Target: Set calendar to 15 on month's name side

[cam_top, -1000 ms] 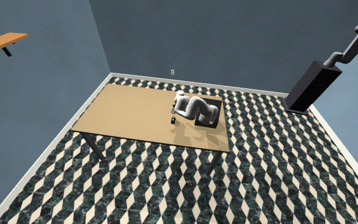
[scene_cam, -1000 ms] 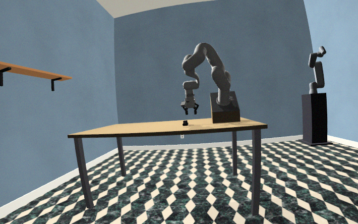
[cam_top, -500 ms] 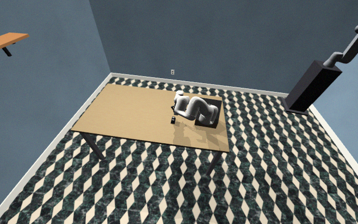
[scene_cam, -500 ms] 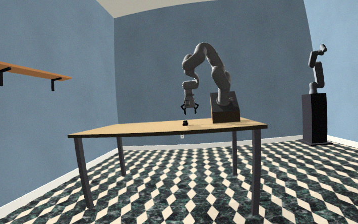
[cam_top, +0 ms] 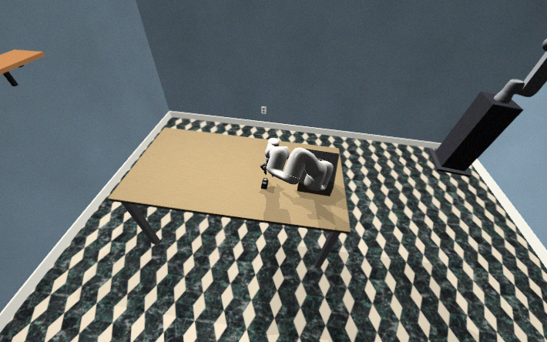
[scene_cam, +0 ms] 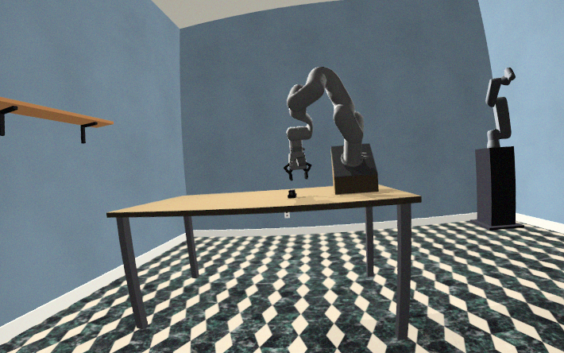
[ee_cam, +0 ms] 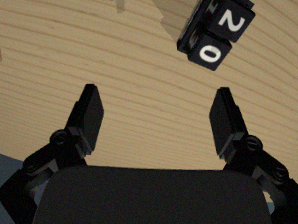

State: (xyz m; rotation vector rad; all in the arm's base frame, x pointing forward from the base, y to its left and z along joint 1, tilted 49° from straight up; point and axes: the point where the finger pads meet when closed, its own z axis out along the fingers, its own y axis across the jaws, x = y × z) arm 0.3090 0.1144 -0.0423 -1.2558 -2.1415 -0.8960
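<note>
Now: hand 4 cm short of the black digit cube, 3 cm to the right of it and 8 cm above it. From my hand the other things lie so: black cube (3 cm ahead, 7 cm to the left, 8 cm below).
</note>
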